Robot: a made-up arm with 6 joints. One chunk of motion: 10 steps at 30 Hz.
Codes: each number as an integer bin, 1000 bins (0 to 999) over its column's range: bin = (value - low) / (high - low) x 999, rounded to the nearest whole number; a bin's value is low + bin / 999 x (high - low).
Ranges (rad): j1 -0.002..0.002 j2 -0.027..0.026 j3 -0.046..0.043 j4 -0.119..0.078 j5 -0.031..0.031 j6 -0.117..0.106
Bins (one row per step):
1: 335 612 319 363 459 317
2: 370 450 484 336 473 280
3: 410 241 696 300 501 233
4: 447 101 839 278 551 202
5: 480 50 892 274 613 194
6: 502 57 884 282 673 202
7: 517 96 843 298 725 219
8: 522 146 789 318 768 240
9: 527 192 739 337 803 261
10: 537 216 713 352 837 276
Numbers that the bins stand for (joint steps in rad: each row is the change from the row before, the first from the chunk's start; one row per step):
1: -0.00066 0.00547 -0.01758 -0.04742 -0.00251 -0.04624
2: -0.00052 -0.00313 -0.00288 -0.05274 -0.00164 -0.05450
3: -0.00036 -0.01421 0.01601 -0.05984 0.00009 -0.06499
4: -0.00021 -0.02164 0.02875 -0.06418 0.00320 -0.07191
5: -0.00008 -0.02435 0.03347 -0.06497 0.00704 -0.07369
6: 0.00001 -0.02398 0.03275 -0.06339 0.01077 -0.07191
7: 0.00007 -0.02191 0.02910 -0.06024 0.01399 -0.06811
8: 0.00009 -0.01925 0.02429 -0.05629 0.01666 -0.06343
9: 0.00011 -0.01681 0.01984 -0.05254 0.01884 -0.05874
10: 0.00015 -0.01554 0.01752 -0.04959 0.02095 -0.05539

